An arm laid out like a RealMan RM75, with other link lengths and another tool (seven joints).
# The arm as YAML. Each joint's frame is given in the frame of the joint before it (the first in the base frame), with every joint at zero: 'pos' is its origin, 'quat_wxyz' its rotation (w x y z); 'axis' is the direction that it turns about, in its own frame. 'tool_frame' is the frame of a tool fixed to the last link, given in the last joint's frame.
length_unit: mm
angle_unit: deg
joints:
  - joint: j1
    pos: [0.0, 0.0, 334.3]
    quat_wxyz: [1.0, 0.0, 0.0, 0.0]
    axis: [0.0, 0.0, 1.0]
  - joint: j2
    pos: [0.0, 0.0, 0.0]
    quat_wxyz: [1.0, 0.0, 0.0, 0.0]
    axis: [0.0, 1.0, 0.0]
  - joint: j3
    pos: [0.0, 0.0, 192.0]
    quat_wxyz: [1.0, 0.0, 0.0, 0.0]
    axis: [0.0, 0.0, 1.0]
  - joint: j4
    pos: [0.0, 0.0, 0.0]
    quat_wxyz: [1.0, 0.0, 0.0, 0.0]
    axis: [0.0, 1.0, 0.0]
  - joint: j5
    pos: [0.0, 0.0, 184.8]
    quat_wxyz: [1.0, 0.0, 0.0, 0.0]
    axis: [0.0, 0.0, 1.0]
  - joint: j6
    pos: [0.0, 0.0, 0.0]
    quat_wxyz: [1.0, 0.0, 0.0, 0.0]
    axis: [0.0, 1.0, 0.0]
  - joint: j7
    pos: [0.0, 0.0, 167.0]
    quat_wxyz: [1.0, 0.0, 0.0, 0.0]
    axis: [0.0, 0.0, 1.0]
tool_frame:
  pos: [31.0, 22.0, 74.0]
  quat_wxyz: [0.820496, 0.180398, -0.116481, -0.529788]
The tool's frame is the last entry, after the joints.
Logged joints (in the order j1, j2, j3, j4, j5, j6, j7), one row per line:
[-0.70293, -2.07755, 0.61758, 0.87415, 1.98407, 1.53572, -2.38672]
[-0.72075, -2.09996, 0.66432, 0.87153, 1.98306, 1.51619, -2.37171]
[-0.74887, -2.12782, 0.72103, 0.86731, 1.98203, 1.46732, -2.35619]
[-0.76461, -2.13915, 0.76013, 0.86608, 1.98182, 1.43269, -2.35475]
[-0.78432, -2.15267, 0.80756, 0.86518, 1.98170, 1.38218, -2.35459]
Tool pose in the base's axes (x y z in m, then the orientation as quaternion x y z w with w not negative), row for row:
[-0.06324, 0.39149, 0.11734, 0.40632, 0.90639, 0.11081, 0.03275]
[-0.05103, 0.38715, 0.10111, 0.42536, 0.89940, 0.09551, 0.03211]
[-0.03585, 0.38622, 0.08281, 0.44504, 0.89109, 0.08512, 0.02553]
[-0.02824, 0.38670, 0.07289, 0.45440, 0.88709, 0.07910, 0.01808]
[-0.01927, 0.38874, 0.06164, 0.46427, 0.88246, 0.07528, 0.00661]
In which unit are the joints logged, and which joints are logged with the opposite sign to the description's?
The joints are logged in radians. Opposite sign: none.
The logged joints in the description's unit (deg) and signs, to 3 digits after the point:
[-40.275, -119.035, 35.385, 50.085, 113.679, 87.990, -136.749]
[-41.296, -120.319, 38.063, 49.935, 113.621, 86.871, -135.889]
[-42.907, -121.915, 41.312, 49.693, 113.562, 84.071, -135.000]
[-43.809, -122.564, 43.552, 49.623, 113.550, 82.087, -134.917]
[-44.938, -123.339, 46.270, 49.571, 113.543, 79.193, -134.908]

